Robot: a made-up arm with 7 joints. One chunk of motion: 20 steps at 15 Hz.
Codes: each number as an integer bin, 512 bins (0 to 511) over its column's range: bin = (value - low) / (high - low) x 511, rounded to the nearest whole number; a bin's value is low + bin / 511 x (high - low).
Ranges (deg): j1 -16..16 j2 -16..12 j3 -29..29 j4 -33..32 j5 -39..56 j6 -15..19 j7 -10..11
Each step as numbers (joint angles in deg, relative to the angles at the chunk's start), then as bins.
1 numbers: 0.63 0.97 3.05 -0.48 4.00 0.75 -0.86
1 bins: 266 310 282 256 231 237 222
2 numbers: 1.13 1.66 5.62 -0.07 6.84 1.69 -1.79
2 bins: 274 322 305 259 247 251 200
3 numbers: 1.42 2.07 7.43 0.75 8.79 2.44 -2.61
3 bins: 278 330 321 265 257 262 180
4 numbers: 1.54 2.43 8.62 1.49 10.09 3.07 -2.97
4 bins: 280 336 331 271 264 272 171
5 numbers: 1.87 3.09 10.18 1.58 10.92 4.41 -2.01
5 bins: 285 348 345 272 269 292 194
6 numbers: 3.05 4.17 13.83 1.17 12.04 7.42 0.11
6 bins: 304 368 377 269 275 337 246
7 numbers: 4.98 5.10 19.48 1.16 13.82 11.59 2.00
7 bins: 335 385 427 269 284 400 292
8 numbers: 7.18 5.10 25.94 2.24 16.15 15.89 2.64
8 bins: 370 385 484 277 297 464 308
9 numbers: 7.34 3.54 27.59 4.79 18.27 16.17 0.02
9 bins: 373 357 499 297 308 468 244
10 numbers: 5.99 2.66 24.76 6.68 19.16 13.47 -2.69
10 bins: 351 341 474 312 313 428 178
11 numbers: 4.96 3.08 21.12 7.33 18.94 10.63 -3.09
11 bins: 335 348 442 317 312 385 168
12 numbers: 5.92 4.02 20.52 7.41 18.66 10.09 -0.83
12 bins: 350 365 436 318 310 377 223
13 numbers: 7.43 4.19 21.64 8.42 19.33 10.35 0.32
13 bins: 374 368 446 326 314 381 251
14 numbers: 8.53 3.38 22.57 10.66 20.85 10.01 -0.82
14 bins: 392 354 454 343 322 376 223
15 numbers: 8.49 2.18 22.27 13.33 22.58 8.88 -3.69
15 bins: 391 332 452 364 331 359 154
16 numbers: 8.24 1.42 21.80 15.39 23.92 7.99 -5.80
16 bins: 387 318 448 380 338 346 102
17 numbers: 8.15 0.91 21.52 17.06 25.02 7.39 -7.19
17 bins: 386 309 445 394 344 337 68
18 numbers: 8.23 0.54 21.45 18.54 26.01 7.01 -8.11
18 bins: 387 302 444 405 350 331 46
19 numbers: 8.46 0.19 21.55 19.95 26.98 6.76 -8.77
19 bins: 391 295 445 416 355 327 30
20 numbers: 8.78 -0.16 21.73 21.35 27.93 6.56 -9.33
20 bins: 396 289 447 427 360 324 16
